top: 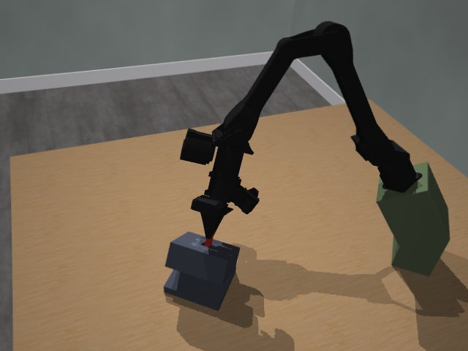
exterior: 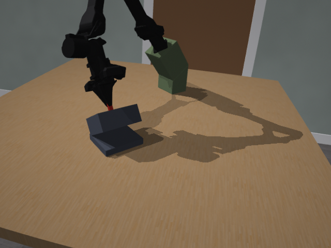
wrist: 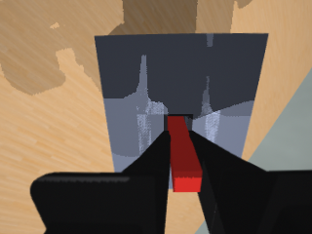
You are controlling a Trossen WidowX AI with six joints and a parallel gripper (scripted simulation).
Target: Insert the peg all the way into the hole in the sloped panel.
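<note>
Right now the red peg is 30 mm below my hand, 10 mm to the left of it and 10 mm ahead of it. The rest, counted from my hand: dark base block: 130 mm below, 50 mm ahead, 30 mm to the left.
</note>
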